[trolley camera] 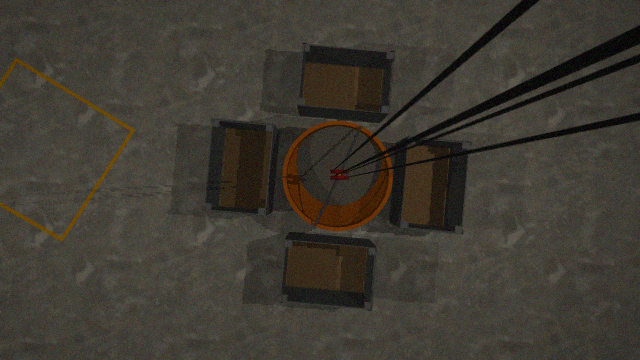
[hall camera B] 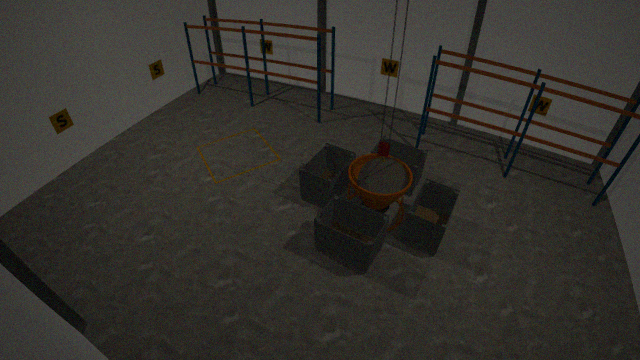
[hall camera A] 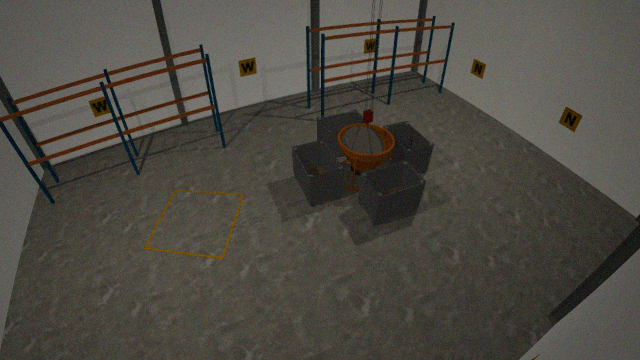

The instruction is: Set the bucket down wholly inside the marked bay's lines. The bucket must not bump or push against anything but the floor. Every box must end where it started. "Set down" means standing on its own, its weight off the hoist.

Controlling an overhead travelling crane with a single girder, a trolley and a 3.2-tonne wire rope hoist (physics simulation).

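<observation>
The orange bucket (hall camera A: 365, 162) (hall camera B: 380, 199) (trolley camera: 340, 217) is upright among several dark grey boxes, outside the marked bay. Its slings run up to the red hook block (hall camera A: 368, 116) (hall camera B: 384, 149) (trolley camera: 339, 174), which is shut on the bucket and sits over it. Its lower frame is partly hidden by boxes; I cannot tell whether it touches the floor. In the trolley view its rim lies between the left box (trolley camera: 272, 170) and the right box (trolley camera: 456, 185), closer to the right one. The marked bay (hall camera A: 209, 192) (hall camera B: 248, 171) (trolley camera: 97, 185) is a yellow outline on the floor.
In the trolley view an upper box (trolley camera: 345, 56) and a lower box (trolley camera: 330, 298) flank the bucket. The left box stands between bucket and bay. Blue and orange racks (hall camera A: 120, 129) (hall camera A: 322, 75) (hall camera B: 319, 80) (hall camera B: 525, 130) stand along the W wall.
</observation>
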